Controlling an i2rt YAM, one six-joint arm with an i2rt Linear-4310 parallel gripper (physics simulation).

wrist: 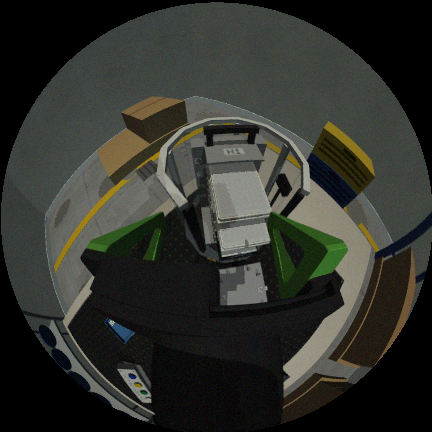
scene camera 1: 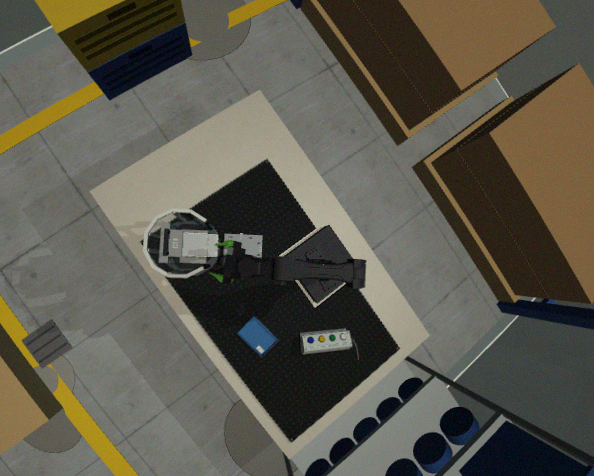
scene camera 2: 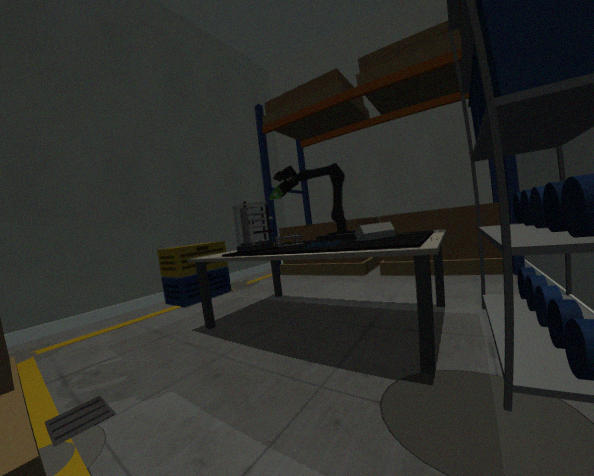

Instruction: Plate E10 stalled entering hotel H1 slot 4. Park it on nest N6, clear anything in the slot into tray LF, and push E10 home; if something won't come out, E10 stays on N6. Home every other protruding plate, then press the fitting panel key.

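Places are measured from the arm's base along level axes (x back, y right, z up), in centimetres.
Where they show: gripper, between the fingertips: [wrist: 216, 217] [scene camera 1: 212, 258] [scene camera 2: 270, 198]; arm's base, origin of its link: [scene camera 2: 342, 233].
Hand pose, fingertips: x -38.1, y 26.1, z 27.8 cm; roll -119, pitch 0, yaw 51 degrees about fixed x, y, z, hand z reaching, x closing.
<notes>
Things, the pixels of their top centre, and the offset from my fingertips. Level surfaces: height alone.
- Hotel H1, centre of its top: [wrist: 240, 139] [scene camera 1: 178, 241] [scene camera 2: 250, 202] dz -0.7, dx -7.5, dy +10.4 cm
- white plate, centre of its top: [wrist: 237, 181] [scene camera 1: 189, 244] dz -7.4, dx -5.5, dy +8.9 cm
- lower plate, centre of its top: [wrist: 239, 210] [scene camera 1: 200, 244] dz -11.4, dx -2.6, dy +7.3 cm
- grey nest fixture, centre of its top: [wrist: 243, 297] [scene camera 1: 243, 248] [scene camera 2: 288, 234] dz -23.9, dx +11.4, dy -1.0 cm
- blue flat tray, centre of its top: [wrist: 121, 321] [scene camera 1: 258, 336] [scene camera 2: 324, 242] dz -29.8, dx -1.3, dy -38.3 cm
- black mat, height of its surface: dz -31.5 cm
- panel, centre of its top: [scene camera 1: 328, 344] [scene camera 2: 373, 223] dz -23.1, dx +23.7, dy -55.9 cm
Hotel H1 [scene camera 1: 175, 243] [scene camera 2: 245, 225] [wrist: 234, 151] stands at the mat's left end inside a pale ring guard. A white plate [scene camera 1: 199, 244] [wrist: 240, 195] sticks out of an upper slot toward my gripper. A lower plate [wrist: 244, 236] also protrudes beneath it; slot numbers are not readable. My gripper [scene camera 1: 215, 259] [scene camera 2: 272, 196] [wrist: 216, 217] is wide open and empty, in front of the plates, its fingers apart from them. A grey nest fixture [scene camera 1: 252, 243] [wrist: 243, 284] lies below the wrist; its label is unreadable. Any item inside slot 4 is hidden.
A blue flat tray [scene camera 1: 257, 336] [wrist: 120, 331] lies on the black mat [scene camera 1: 280, 395]. A panel [scene camera 1: 326, 345] [wrist: 131, 382] with blue, yellow, green and white keys is beside it. The guard ring [scene camera 1: 146, 245] [wrist: 169, 187] rises around the hotel, with posts near the gripper's path.
</notes>
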